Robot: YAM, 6 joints.
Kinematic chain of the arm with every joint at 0, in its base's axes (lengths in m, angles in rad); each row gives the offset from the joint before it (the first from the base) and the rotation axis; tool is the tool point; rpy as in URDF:
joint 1: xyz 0 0 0.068 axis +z
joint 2: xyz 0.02 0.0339 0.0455 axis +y
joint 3: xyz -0.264 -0.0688 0 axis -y
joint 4: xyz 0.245 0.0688 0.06 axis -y
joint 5: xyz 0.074 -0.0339 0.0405 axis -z
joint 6: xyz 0.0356 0 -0.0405 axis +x
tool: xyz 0 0 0 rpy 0 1.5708 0
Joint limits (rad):
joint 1: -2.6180..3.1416
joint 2: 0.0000..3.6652
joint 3: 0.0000..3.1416
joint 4: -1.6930..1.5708
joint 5: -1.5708..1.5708
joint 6: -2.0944..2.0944
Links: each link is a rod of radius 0.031 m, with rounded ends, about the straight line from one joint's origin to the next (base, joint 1, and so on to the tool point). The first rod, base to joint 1, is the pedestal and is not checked.
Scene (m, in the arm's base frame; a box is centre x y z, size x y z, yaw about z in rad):
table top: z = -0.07
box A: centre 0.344 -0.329 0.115 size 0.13 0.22 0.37 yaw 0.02
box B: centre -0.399 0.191 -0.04 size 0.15 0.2 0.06 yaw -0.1
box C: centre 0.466 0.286 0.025 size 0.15 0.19 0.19 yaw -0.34
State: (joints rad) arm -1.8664 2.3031 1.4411 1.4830 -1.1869 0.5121
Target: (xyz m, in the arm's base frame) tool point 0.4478 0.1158 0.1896
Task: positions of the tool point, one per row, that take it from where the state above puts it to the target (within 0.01 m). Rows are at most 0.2 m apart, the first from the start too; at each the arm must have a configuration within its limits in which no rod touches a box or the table.
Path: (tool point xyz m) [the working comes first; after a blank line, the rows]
Joints at the target: 0.1799 2.3063 1.3576 1.4982 -1.2519 0.5121
Straight joint move there: touches box A.

1: 0.0253 -0.4480 0.3046
2: 0.1364 -0.3819 0.3894
3: 0.2052 -0.2780 0.4643
4: 0.2191 -0.1597 0.5260
5: 0.1776 -0.0537 0.5716
6: 0.0926 0.0159 0.5990
7: -0.0142 0.0327 0.6066
8: 0.1550 0.0402 0.5664
9: 0.2916 0.0354 0.4710
10: 0.3780 0.0221 0.3388
11: 0.4060 0.0061 0.1931
12: 0.3780 -0.0066 0.0575
13: 0.4257 0.0500 0.1169
14: 0.4478 0.1158 0.1896

